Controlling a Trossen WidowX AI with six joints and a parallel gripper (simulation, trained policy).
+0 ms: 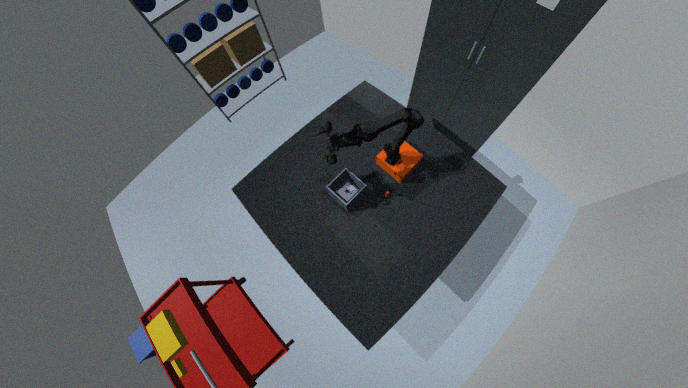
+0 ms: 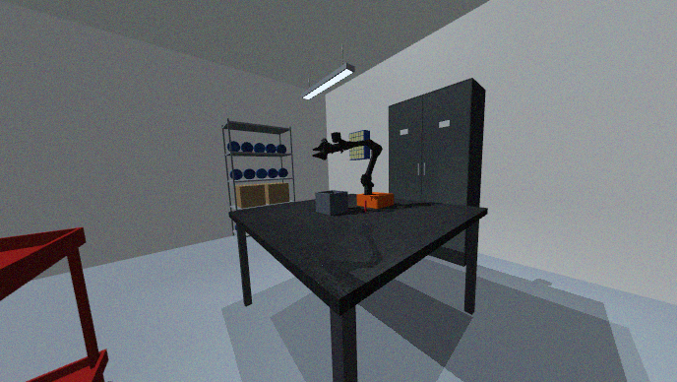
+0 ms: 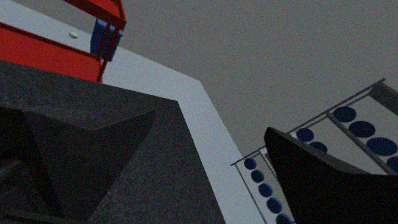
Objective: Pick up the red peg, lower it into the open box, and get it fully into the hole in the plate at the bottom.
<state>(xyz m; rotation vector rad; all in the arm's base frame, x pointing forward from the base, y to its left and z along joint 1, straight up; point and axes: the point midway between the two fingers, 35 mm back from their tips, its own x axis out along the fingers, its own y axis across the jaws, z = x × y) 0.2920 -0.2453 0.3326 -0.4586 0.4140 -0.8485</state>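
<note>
My gripper tip is now 120 mm past the red peg, 360 mm to the right of it and 380 mm above it. From my gripper tip the other things lie so: plate: 10 mm behind, 160 mm to the left, 370 mm below.
</note>
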